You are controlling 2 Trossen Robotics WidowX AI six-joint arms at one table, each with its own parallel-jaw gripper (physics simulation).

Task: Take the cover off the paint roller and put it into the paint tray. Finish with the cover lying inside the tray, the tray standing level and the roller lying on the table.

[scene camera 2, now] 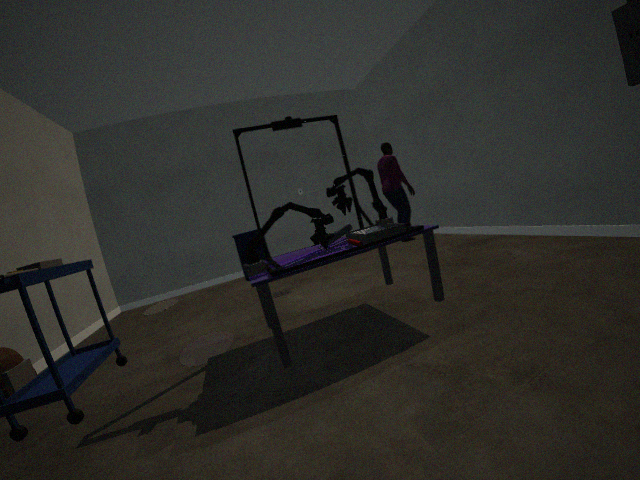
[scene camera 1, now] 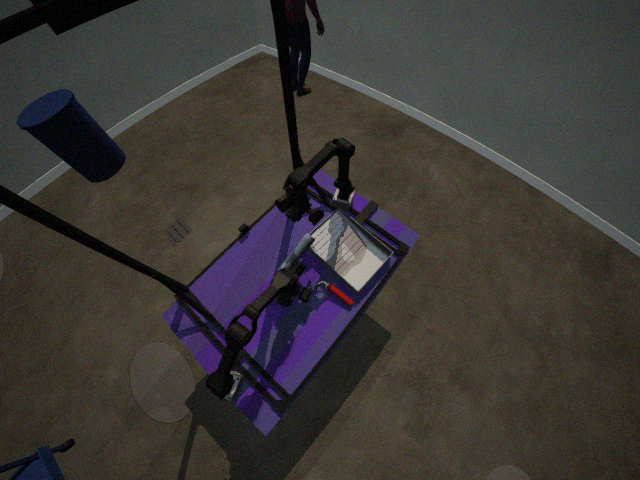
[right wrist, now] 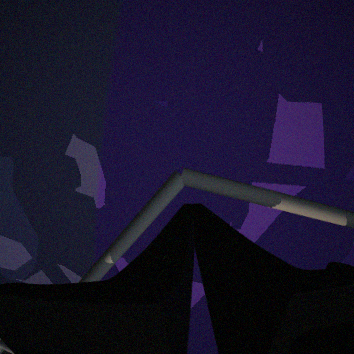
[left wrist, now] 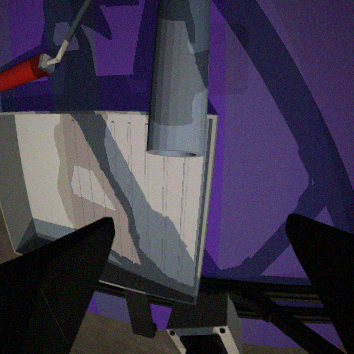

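Pixels of known places: left gripper, between the fingertips: (scene camera 2: 347, 213) (scene camera 1: 307, 220) (left wrist: 200, 224); right gripper, between the fingertips: (scene camera 2: 326, 249) (right wrist: 191, 211); left arm's base, origin of its link: (scene camera 2: 383, 218) (scene camera 1: 343, 195) (left wrist: 204, 346); right arm's base, origin of its link: (scene camera 2: 253, 262) (scene camera 1: 225, 384).
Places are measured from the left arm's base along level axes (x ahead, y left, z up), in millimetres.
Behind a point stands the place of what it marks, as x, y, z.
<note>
The grey-blue cover (scene camera 1: 297, 253) {410, -107, 8} (scene camera 2: 342, 230) {384, -80, 5} (left wrist: 177, 90) {354, -101, 28} slants upward, its raised end over the ribbed side of the pale paint tray (scene camera 1: 369, 268) {330, 249, -85} (scene camera 2: 373, 235) {440, 242, -43} (left wrist: 42, 170) {355, 212, -84}. Its lower end is hidden by the right arm in scene camera 1. The roller's red handle (scene camera 1: 340, 294) {515, 149, -48} (scene camera 2: 354, 241) {526, 156, -53} (left wrist: 20, 73) {500, 123, -45} lies beside the tray; its bent wire (right wrist: 227, 188) {585, -89, -78} shows in the right wrist view. My left gripper (scene camera 1: 306, 217) {276, -102, 108} (scene camera 2: 345, 212) {276, -102, 108} (left wrist: 200, 224) {276, -102, 108} is open and empty, above the tray side. My right gripper (scene camera 1: 308, 285) (scene camera 2: 324, 247) {572, -72, -82} (right wrist: 191, 211) {572, -72, -82} is shut and empty, its tips by the wire's bend.
The purple table (scene camera 1: 227, 273) {605, -429, -88} has a dark frame along its edges, with a black post (scene camera 1: 288, 98) {-34, -288, 486} beside the left arm. The left arm's base (scene camera 1: 343, 197) {37, 7, 30} stands close to the tray. A blue cart (scene camera 2: 77, 369) and a person (scene camera 2: 391, 175) are away from the table.
</note>
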